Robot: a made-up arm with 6 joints.
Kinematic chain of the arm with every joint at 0, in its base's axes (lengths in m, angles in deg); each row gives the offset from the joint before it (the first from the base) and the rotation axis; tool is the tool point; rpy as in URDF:
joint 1: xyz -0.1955 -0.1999 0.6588 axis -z
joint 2: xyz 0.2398 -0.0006 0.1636 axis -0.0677 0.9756 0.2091
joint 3: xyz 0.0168 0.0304 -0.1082 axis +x
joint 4: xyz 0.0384 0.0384 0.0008 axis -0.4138 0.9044 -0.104
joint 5: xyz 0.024 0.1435 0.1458 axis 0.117 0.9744 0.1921
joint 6: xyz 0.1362 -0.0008 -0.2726 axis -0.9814 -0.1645 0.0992
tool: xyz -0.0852 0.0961 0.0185 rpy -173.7 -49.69 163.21
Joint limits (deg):
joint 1: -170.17..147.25
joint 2: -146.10..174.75
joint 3: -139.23..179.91
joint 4: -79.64..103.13
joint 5: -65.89..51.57
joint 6: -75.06..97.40
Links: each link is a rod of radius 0.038 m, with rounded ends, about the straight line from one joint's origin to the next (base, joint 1, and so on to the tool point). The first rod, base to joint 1, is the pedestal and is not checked.
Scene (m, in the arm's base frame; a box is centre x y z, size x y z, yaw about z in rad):
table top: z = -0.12
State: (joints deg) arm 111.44 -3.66 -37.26 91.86 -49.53 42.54
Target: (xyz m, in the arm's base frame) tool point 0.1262 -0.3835 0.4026
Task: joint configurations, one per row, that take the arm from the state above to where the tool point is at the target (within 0.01 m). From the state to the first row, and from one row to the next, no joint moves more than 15 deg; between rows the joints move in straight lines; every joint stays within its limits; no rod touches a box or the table.
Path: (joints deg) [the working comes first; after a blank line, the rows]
Joints at the target: 56.14 -0.61 10.25 73.63 -43.08 30.17
Straight joint move there: clear.

1: 97.62 -2.90 -25.38 87.30 -47.92 39.45
2: 83.79 -2.13 -13.51 82.74 -46.31 36.36
3: 69.97 -1.37 -1.63 78.19 -44.70 33.27
4: 56.14 -0.61 10.25 73.63 -43.08 30.17

